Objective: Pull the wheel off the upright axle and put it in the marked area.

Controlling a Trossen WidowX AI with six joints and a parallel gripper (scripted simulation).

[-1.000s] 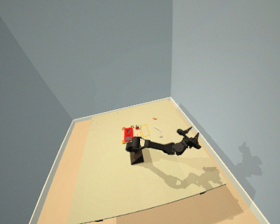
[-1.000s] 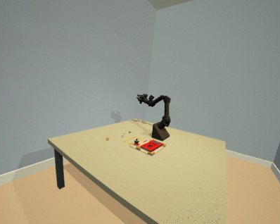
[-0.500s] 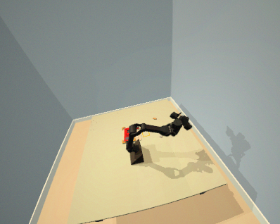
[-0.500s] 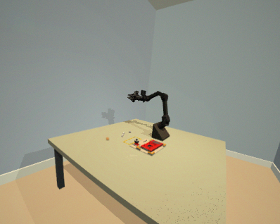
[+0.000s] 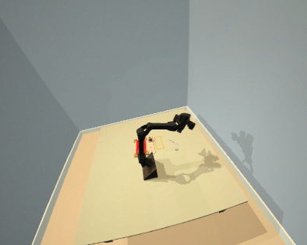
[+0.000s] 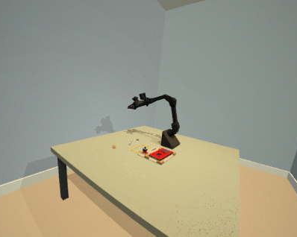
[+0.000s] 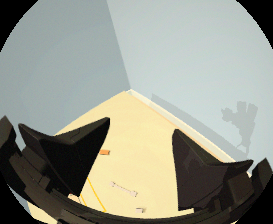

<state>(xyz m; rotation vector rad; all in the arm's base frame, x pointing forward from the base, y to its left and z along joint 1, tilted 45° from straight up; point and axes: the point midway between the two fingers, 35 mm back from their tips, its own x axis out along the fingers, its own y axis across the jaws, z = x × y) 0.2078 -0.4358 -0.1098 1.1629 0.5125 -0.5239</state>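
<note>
Now: gripper tip 380 mm to the right of the dark wheel, 300 mm above it and 130 mm short of it.
</note>
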